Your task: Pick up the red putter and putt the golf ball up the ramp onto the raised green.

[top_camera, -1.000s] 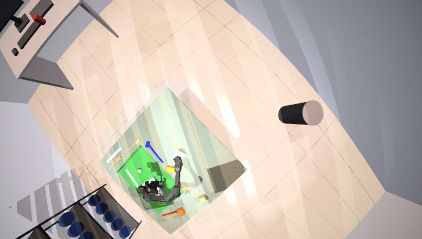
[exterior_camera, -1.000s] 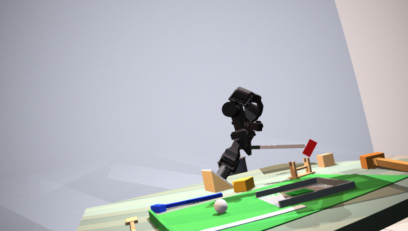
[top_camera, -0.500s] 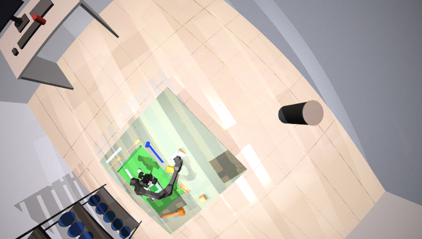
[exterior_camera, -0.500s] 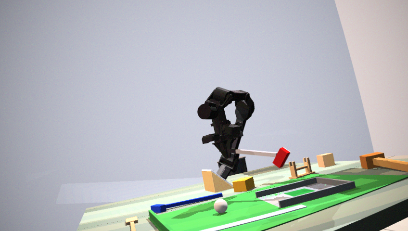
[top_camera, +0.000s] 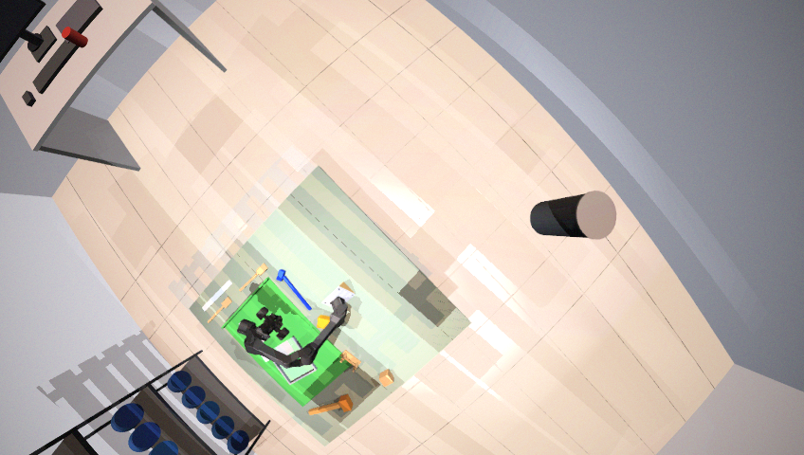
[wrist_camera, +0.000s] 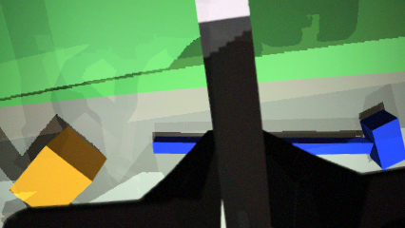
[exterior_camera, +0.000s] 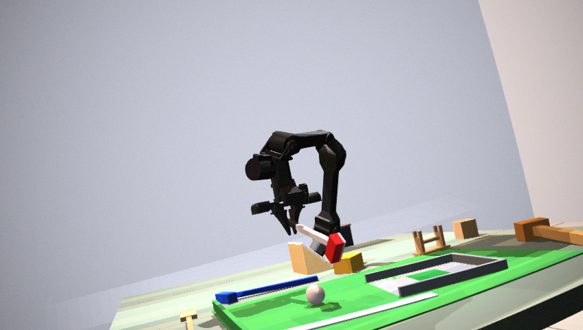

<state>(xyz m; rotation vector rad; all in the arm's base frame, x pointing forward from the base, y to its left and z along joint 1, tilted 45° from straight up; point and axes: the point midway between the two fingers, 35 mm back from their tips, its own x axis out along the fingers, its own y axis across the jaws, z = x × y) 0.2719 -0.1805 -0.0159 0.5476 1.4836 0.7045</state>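
Now: the blue putter 9 cm behind my gripper tip, 8 cm to the right of it and 14 cm below it. Also, from my gripper tip: white golf ball (21 cm ahead, 3 cm to the right, 12 cm below); green mat (21 cm ahead, 14 cm to the left, 15 cm below); yellow block (11 cm behind, 19 cm to the left, 13 cm below).
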